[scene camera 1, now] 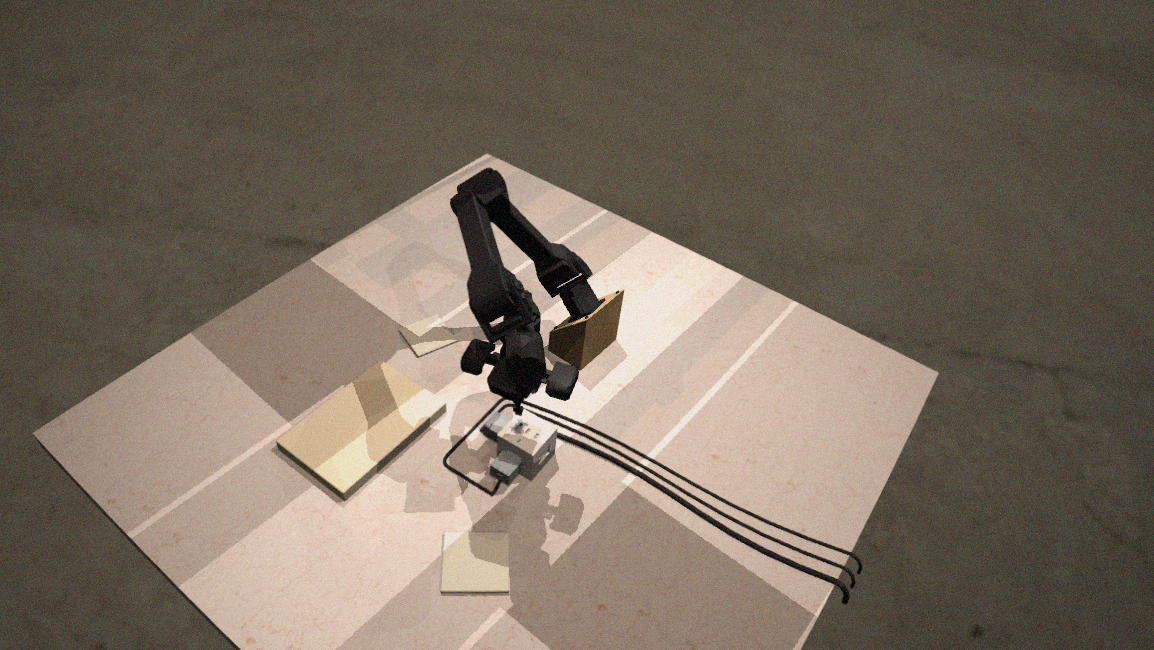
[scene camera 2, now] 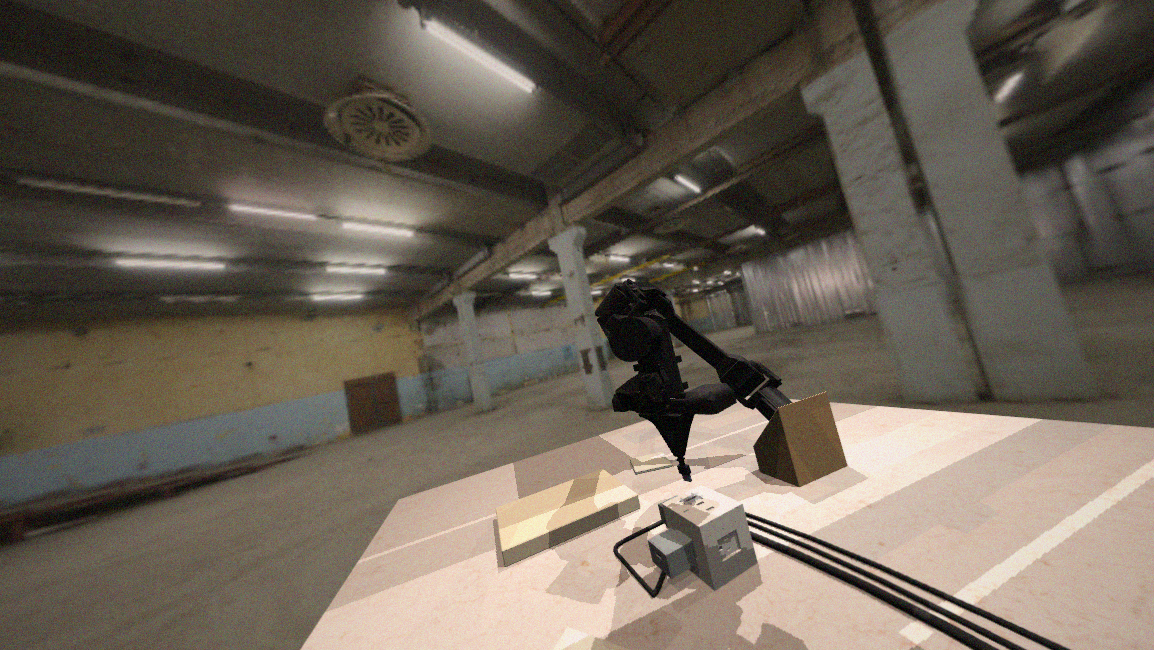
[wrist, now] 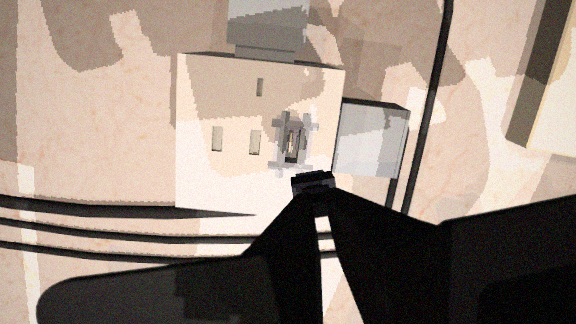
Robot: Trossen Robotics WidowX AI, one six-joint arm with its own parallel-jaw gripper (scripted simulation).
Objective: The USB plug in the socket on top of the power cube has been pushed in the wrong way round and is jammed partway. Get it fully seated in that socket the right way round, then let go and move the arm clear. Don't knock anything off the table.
Labels:
gripper: scene camera 1 518, 402; scene camera 2; wrist
same spot on gripper: (wrist: 510, 258) = (scene camera 2: 649, 414)

